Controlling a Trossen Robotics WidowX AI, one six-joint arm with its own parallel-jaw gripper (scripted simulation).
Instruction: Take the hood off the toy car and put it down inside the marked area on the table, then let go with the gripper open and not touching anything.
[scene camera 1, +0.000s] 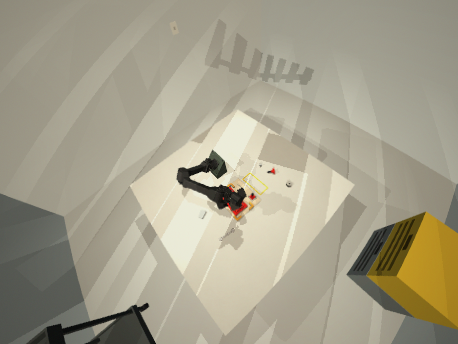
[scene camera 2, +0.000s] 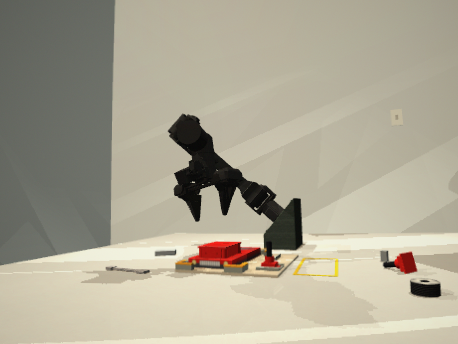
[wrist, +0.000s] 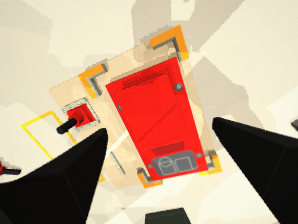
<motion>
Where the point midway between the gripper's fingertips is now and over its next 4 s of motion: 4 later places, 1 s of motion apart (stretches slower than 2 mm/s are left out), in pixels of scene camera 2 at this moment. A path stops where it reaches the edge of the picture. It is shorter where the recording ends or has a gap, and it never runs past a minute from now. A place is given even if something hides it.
The gripper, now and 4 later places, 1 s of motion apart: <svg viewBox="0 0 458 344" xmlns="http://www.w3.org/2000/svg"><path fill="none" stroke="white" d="M210 218L220 223L220 232L220 240L220 246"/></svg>
</motion>
